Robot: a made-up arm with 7 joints. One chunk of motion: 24 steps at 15 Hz.
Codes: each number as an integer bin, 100 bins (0 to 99) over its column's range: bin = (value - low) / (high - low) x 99, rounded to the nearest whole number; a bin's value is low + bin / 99 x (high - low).
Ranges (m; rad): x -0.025..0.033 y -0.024..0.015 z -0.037..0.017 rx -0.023..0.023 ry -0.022..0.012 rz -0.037..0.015
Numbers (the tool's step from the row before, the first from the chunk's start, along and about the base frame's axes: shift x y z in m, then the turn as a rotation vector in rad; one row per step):
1: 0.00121 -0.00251 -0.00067 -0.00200 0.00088 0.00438
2: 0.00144 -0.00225 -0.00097 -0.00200 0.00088 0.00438
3: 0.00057 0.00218 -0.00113 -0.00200 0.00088 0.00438
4: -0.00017 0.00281 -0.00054 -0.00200 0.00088 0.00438
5: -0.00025 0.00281 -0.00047 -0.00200 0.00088 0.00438
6: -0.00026 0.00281 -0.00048 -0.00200 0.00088 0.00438
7: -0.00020 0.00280 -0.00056 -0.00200 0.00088 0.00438
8: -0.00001 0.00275 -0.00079 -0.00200 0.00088 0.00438
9: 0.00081 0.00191 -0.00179 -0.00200 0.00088 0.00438
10: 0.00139 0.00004 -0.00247 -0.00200 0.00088 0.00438
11: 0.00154 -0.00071 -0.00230 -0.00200 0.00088 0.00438
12: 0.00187 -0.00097 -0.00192 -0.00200 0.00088 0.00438
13: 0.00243 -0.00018 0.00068 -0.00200 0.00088 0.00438
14: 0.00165 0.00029 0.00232 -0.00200 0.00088 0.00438
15: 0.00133 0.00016 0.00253 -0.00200 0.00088 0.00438
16: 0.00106 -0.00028 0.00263 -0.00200 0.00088 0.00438
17: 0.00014 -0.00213 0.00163 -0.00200 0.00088 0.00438
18: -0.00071 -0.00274 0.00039 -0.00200 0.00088 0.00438
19: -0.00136 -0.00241 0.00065 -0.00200 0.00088 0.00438
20: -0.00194 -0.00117 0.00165 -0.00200 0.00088 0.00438
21: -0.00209 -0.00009 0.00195 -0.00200 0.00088 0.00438
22: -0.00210 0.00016 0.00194 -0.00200 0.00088 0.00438
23: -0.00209 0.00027 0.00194 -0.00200 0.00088 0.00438
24: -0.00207 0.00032 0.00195 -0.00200 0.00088 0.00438
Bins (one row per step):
1: 45 55 67 45 67 79
2: 45 55 66 45 67 79
3: 44 66 66 45 67 79
4: 42 68 67 45 67 79
5: 42 68 67 45 67 79
6: 42 68 67 45 67 79
7: 42 68 67 45 67 79
8: 43 68 66 45 67 79
9: 44 66 65 45 67 79
10: 45 61 63 45 67 79
11: 45 59 64 45 67 79
12: 46 58 64 45 67 79
13: 47 60 69 45 67 79
14: 45 62 72 45 67 79
15: 45 61 72 45 67 79
16: 44 60 73 45 67 79
17: 43 56 71 45 67 79
18: 41 54 69 45 67 79
19: 40 55 69 45 67 79
20: 39 58 71 45 67 79
21: 39 61 71 45 67 79
22: 39 61 71 45 67 79
23: 39 62 71 45 67 79
24: 39 62 71 45 67 79

